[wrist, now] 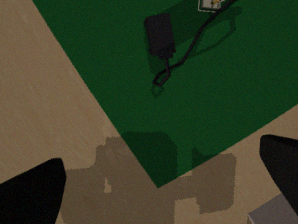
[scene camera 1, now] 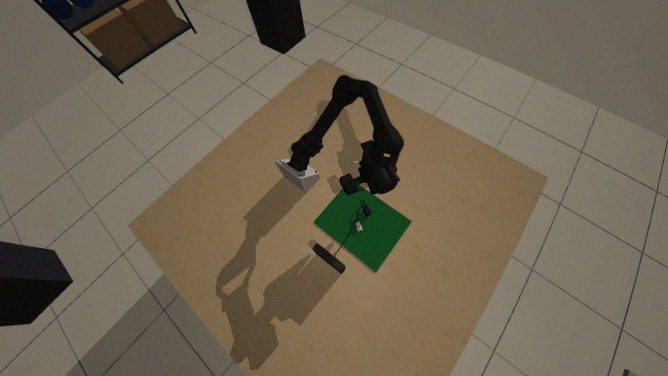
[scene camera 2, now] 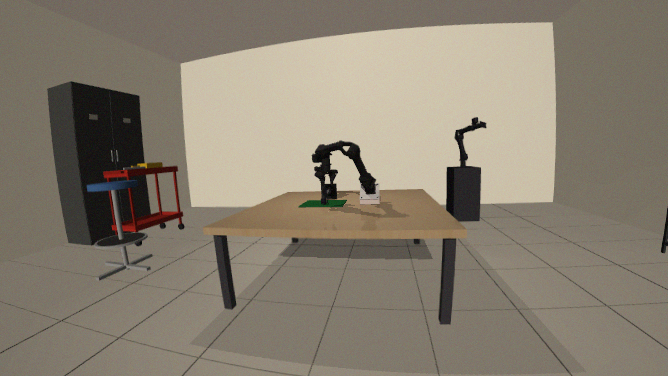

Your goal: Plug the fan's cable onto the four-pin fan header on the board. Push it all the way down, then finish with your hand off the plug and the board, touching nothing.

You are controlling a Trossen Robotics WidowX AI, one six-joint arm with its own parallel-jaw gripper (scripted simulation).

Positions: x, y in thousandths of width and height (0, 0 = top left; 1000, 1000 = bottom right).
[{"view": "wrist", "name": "my gripper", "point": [552, 708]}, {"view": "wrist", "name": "black fan plug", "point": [532, 123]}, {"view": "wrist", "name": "green board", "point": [777, 377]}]
